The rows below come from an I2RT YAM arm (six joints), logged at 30 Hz.
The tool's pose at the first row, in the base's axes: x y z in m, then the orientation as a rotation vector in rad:
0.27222 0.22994 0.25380 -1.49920 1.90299 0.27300
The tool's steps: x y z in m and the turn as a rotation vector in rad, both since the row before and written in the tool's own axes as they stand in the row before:
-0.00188 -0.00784 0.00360 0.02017 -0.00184 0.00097
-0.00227 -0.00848 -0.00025 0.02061 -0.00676 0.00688
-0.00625 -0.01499 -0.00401 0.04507 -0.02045 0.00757
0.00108 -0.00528 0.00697 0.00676 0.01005 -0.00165
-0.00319 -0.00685 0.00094 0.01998 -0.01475 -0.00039
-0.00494 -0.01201 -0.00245 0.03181 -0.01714 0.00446
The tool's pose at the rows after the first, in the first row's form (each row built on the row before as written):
0.28098 0.23094 0.25422 -1.48432 1.89966 0.25482
0.28882 0.22982 0.25802 -1.46183 1.89688 0.24244
0.30126 0.22733 0.26892 -1.41744 1.88003 0.21603
0.30904 0.22836 0.26491 -1.41796 1.88599 0.20192
0.31581 0.22873 0.26837 -1.39986 1.87080 0.19234
0.32550 0.22652 0.27708 -1.36861 1.85534 0.17553

